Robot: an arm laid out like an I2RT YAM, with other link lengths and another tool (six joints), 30 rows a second.
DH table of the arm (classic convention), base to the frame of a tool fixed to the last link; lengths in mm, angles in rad. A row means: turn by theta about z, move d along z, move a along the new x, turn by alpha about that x. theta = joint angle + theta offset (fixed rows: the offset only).
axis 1: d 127.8, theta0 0, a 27.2, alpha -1.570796
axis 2: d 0, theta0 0, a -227, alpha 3.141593
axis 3: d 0, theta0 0.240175, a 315.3, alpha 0
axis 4: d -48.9, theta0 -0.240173, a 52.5, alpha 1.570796
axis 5: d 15, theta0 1.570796, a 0, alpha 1.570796
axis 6: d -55.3, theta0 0.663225, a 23, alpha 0.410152
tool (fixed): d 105.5, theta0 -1.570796, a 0, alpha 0
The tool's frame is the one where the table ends.
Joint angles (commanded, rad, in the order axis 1, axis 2, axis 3, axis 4, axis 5, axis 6), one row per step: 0.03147, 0.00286, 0.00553, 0.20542, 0.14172, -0.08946; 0.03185, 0.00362, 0.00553, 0.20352, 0.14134, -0.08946; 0.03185, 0.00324, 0.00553, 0.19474, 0.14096, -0.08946; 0.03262, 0.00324, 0.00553, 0.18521, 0.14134, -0.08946; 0.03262, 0.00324, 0.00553, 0.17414, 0.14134, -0.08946; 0.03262, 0.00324, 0.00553, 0.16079, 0.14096, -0.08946; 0.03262, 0.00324, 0.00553, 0.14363, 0.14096, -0.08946; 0.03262, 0.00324, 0.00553, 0.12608, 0.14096, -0.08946; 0.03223, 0.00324, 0.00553, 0.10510, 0.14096, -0.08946; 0.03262, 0.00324, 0.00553, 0.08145, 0.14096, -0.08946; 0.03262, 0.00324, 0.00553, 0.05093, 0.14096, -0.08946
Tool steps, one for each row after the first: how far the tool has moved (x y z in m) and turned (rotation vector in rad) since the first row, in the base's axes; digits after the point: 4 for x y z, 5 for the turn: 0.0001, 0.0001, -0.0003, -0.00016, 0.00266, 0.00075; 0.0003, 0.0001, -0.0010, -0.00050, 0.01105, 0.00112; 0.0006, 0.0003, -0.0018, -0.00073, 0.02058, 0.00152; 0.0008, 0.0003, -0.0027, -0.00109, 0.03164, 0.00152; 0.0011, 0.0003, -0.0038, -0.00158, 0.04498, 0.00190; 0.0015, 0.0003, -0.0053, -0.00213, 0.06213, 0.00190; 0.0018, 0.0003, -0.0068, -0.00268, 0.07967, 0.00190; 0.0022, 0.0002, -0.0086, -0.00333, 0.10065, 0.00151; 0.0026, 0.0003, -0.0107, -0.00409, 0.12428, 0.00190; 0.0030, 0.0003, -0.0133, -0.00506, 0.15479, 0.00190
